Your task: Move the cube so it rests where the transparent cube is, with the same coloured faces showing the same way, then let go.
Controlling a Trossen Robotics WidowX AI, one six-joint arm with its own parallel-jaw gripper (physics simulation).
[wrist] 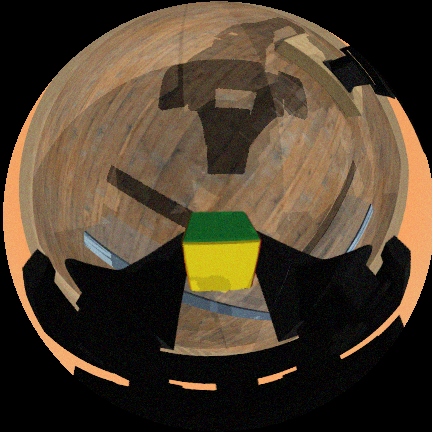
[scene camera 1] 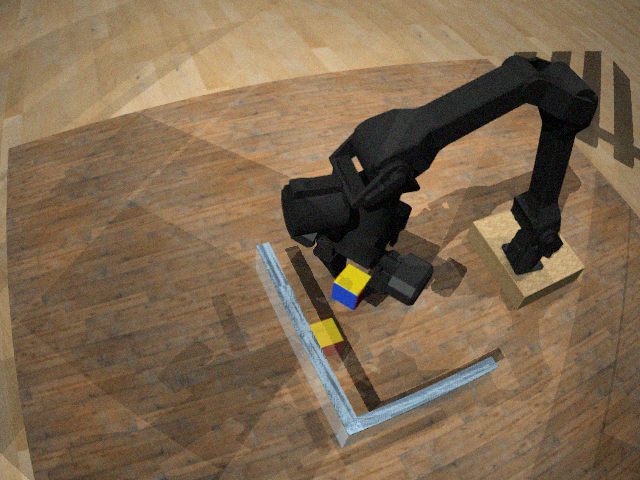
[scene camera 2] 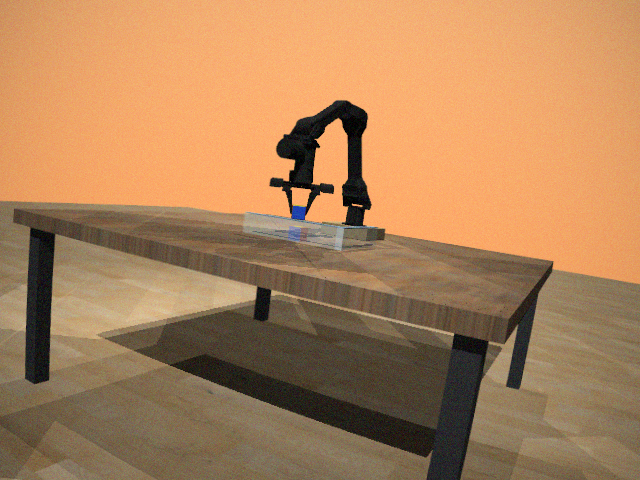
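Seen in the pictures: gripper, fingertip midpoint: (wrist: 218, 236) (scene camera 1: 352, 287) (scene camera 2: 298, 214); arm's base at its link origin: (scene camera 1: 522, 257) (scene camera 2: 354, 225).
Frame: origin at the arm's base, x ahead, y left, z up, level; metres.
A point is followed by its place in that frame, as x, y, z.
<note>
The solid cube (scene camera 1: 351, 285) {0.334, 0.027, 0.055} (scene camera 2: 298, 211) {0.344, 0.030, 0.038} (wrist: 221, 265) {0.326, 0.015, 0.055} is held above the table. Scene camera 1 shows its yellow face up, a blue face toward the camera and a sliver of red at the right. The wrist view shows a green face and a yellow face. My gripper (scene camera 1: 353, 283) {0.324, 0.014, 0.027} (scene camera 2: 298, 213) {0.324, 0.014, 0.027} (wrist: 218, 236) {0.324, 0.014, 0.027} is shut on it, one finger at each side. The transparent cube (scene camera 1: 326, 333) (scene camera 2: 295, 233) is on the table beside the long wall, with yellow on top and a red side; scene camera 2 shows blue and red sides. It does not show in the wrist view.
A pale blue long wall (scene camera 1: 306, 330) {0.402, 0.064, 0.018} (scene camera 2: 268, 223) {0.427, -0.005, -0.004} runs close beside the transparent cube. A short wall (scene camera 1: 429, 391) {0.267, 0.193, 0.019} meets it at a corner. The arm's base stands on a wooden block (scene camera 1: 558, 263) {-0.073, 0.028, 0.000} (wrist: 320, 75) {0.050, -0.014, -0.021}. Shadows of the arm and walls fall across the table.
</note>
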